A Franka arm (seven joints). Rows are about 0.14 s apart.
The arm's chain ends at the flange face. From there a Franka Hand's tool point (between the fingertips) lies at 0.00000 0.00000 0.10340 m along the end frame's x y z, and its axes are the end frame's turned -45 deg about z.
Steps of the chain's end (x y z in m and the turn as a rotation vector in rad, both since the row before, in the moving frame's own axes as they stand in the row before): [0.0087 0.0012 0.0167 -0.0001 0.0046 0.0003]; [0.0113 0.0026 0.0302 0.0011 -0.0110 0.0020]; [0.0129 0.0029 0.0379 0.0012 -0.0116 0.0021]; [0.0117 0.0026 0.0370 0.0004 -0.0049 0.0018]
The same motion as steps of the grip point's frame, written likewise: [0.0056 0.0073 0.0167 -0.0033 0.0032 0.0003]; [0.0054 0.0089 0.0302 0.0086 -0.0070 0.0020]; [0.0063 0.0102 0.0379 0.0091 -0.0074 0.0021]; [0.0061 0.0097 0.0370 0.0037 -0.0032 0.0018]
